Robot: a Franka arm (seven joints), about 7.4 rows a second.
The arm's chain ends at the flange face. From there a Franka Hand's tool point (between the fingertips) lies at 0.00 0.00 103.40 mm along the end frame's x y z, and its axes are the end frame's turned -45 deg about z.
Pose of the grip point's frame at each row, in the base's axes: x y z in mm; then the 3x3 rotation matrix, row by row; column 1 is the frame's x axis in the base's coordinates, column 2 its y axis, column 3 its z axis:
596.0, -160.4, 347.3; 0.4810, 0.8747, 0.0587; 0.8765, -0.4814, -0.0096; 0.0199, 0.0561, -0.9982
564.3, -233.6, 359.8; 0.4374, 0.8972, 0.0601; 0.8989, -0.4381, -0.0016; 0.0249, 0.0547, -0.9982
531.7, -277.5, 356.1; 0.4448, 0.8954, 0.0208; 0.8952, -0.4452, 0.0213; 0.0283, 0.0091, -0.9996
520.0, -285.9, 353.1; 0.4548, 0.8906, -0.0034; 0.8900, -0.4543, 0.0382; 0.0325, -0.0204, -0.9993
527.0, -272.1, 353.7; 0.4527, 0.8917, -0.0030; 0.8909, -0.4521, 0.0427; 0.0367, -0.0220, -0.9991
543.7, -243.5, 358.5; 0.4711, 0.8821, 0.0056; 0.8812, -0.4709, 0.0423; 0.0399, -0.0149, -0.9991
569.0, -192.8, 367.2; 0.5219, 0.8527, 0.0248; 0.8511, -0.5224, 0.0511; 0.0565, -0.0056, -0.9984
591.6, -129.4, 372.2; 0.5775, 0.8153, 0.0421; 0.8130, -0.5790, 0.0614; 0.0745, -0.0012, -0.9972
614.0, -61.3, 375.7; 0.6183, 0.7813, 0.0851; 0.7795, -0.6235, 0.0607; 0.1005, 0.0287, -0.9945
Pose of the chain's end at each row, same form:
589.9, -159.4, 450.5; 0.9586, 0.2784, 0.0587; 0.2794, -0.9602, -0.0096; 0.0537, 0.0256, -0.9982
558.1, -233.4, 463.0; 0.9437, 0.3251, 0.0601; 0.3258, -0.9454, -0.0016; 0.0563, 0.0211, -0.9982
529.5, -279.7, 459.5; 0.9477, 0.3186, 0.0208; 0.3182, -0.9478, 0.0213; 0.0264, -0.0136, -0.9996
520.4, -289.8, 456.4; 0.9513, 0.3082, -0.0034; 0.3081, -0.9506, 0.0382; 0.0086, -0.0374, -0.9993
527.3, -276.5, 457.0; 0.9506, 0.3104, -0.0030; 0.3103, -0.9496, 0.0427; 0.0104, -0.0415, -0.9991
543.1, -247.9, 461.8; 0.9569, 0.2906, 0.0056; 0.2901, -0.9561, 0.0423; 0.0177, -0.0387, -0.9991
566.4, -198.1, 470.4; 0.9720, 0.2339, 0.0248; 0.2324, -0.9712, 0.0511; 0.0360, -0.0439, -0.9984
587.2, -135.7, 475.3; 0.9849, 0.1681, 0.0421; 0.1655, -0.9843, 0.0614; 0.0518, -0.0535, -0.9972
605.2, -67.6, 478.5; 0.9897, 0.1153, 0.0851; 0.1103, -0.9921, 0.0607; 0.0914, -0.0508, -0.9945

